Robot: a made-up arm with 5 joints.
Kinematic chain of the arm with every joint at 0, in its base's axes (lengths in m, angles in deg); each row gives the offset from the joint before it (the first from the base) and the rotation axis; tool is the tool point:
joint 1: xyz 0 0 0.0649 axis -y
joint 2: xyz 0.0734 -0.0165 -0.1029 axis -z
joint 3: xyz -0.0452 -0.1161 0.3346 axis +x
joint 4: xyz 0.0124 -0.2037 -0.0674 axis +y
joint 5: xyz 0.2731 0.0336 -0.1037 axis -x
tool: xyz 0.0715 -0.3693 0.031
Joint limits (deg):
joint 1: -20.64..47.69
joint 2: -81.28..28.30
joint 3: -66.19..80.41
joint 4: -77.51..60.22
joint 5: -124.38..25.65
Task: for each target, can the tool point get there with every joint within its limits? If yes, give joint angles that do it. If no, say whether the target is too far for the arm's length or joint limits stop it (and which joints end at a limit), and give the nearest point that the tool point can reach.
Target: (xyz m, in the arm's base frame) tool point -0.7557 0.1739 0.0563
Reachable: no: joint limits stop it (at a limit: joint 3, joint 4, joint 5) | nearest point -0.4487 0.1038 0.0598 | short by 0.315 m
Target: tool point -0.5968 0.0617 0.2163
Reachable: no: joint limits stop it (at a limit: joint 3, joint 4, joint 5) | nearest point -0.4448 0.0440 0.1777 | short by 0.158 m
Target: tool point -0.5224 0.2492 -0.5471
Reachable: no: joint limits stop it (at a limit: joint 1, joint 2, joint 4) | nearest point -0.2728 0.1022 -0.2944 | short by 0.384 m
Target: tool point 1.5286 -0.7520 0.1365
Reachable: no: too far | nearest point 0.8789 -0.4081 0.1786 | short by 0.736 m
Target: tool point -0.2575 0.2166 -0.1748
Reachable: yes | joints -10.94 -41.55 68.44 39.80 -73.51
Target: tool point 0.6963 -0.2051 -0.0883
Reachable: yes | joints -5.60 -36.54 22.80 -29.17 -30.70
